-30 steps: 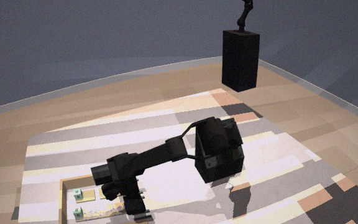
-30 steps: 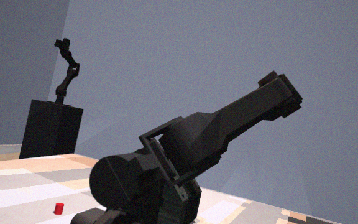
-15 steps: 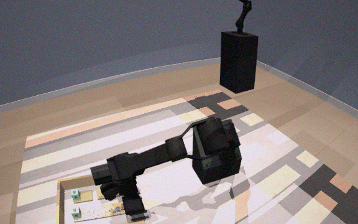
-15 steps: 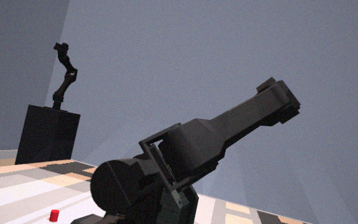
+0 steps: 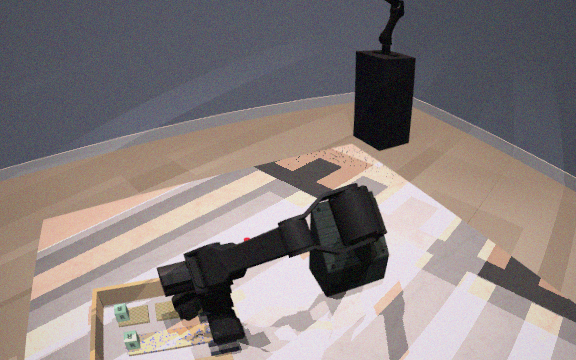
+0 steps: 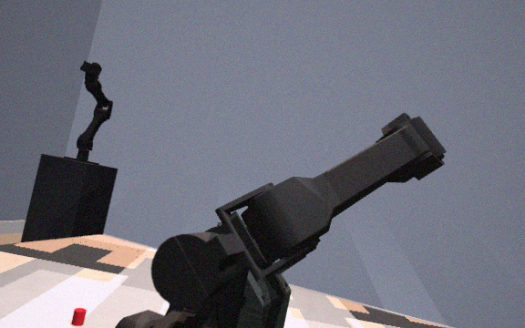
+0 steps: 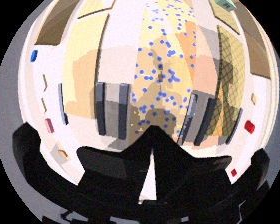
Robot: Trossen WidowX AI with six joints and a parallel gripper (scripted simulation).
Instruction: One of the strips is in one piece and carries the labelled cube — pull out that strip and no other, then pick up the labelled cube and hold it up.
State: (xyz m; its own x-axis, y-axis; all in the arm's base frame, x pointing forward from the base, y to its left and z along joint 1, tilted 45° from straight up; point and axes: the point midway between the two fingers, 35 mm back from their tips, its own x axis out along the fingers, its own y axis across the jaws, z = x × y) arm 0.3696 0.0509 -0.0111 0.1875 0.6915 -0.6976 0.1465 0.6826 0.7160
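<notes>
The speckled strip lies 100 mm ahead of my gripper tip and 20 mm to the right of it. From my gripper tip the other things lie so: small tan block 190 mm to the right, 40 mm ahead.
</notes>
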